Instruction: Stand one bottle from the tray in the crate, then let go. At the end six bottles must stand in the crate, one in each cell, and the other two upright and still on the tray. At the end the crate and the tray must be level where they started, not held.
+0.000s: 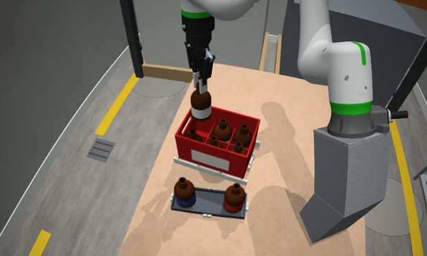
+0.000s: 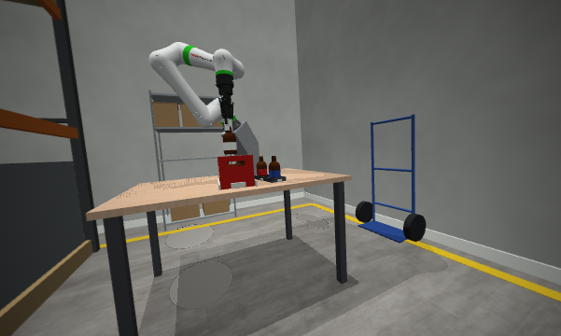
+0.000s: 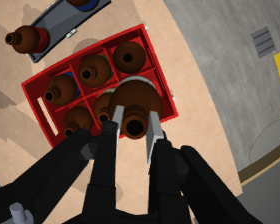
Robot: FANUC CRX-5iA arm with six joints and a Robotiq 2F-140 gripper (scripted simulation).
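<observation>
Now: the white-banded bottle 90 mm below my hand. The rest, counted from my hand: red-labelled bottle 270 mm below, 260 mm to the left, 160 mm behind; then tray 340 mm below, 270 mm to the left, 70 mm behind; then crate 270 mm below, 70 mm behind, 40 mm to the left.
</observation>
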